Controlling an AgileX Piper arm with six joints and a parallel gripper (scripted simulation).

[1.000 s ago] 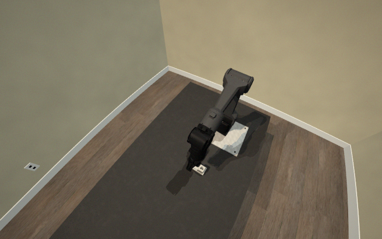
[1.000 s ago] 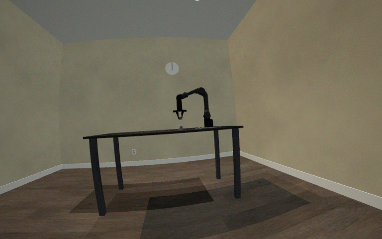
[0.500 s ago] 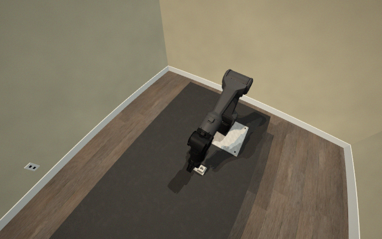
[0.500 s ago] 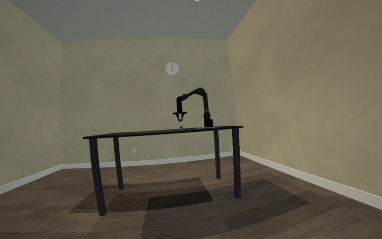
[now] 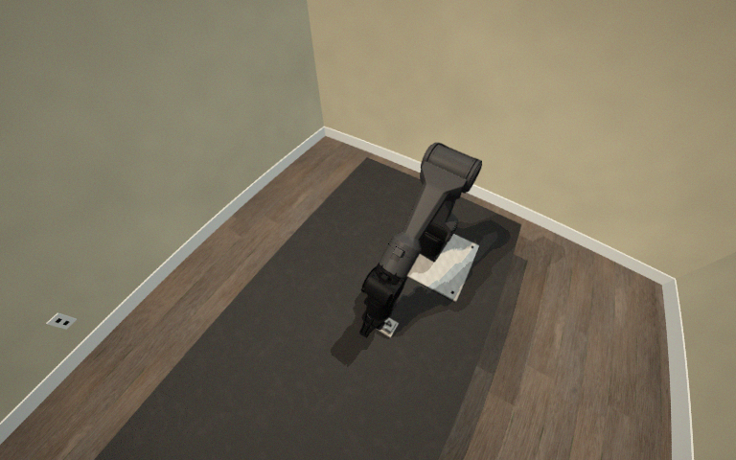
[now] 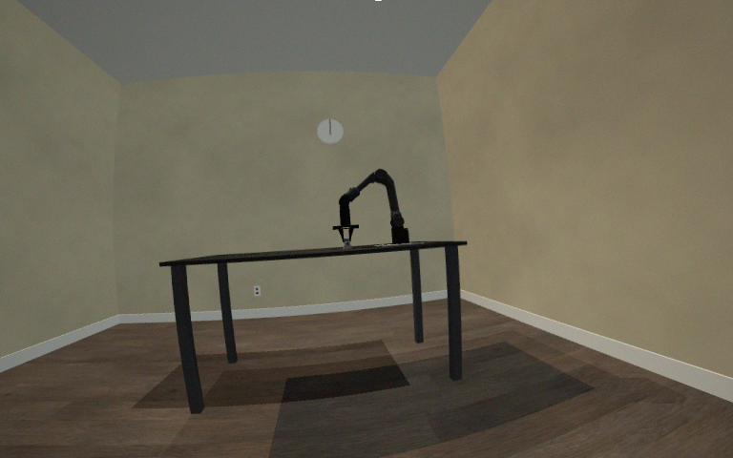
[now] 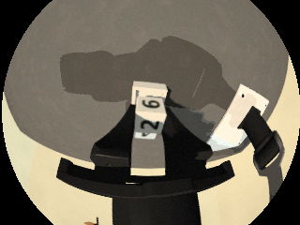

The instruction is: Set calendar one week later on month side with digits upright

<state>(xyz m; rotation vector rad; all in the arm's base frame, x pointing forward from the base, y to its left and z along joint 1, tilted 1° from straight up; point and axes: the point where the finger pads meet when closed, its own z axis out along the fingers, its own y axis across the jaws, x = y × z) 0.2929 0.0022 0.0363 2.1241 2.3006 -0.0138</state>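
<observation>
The white tray is 30 mm below my hand and 20 mm to the left of it.
</observation>
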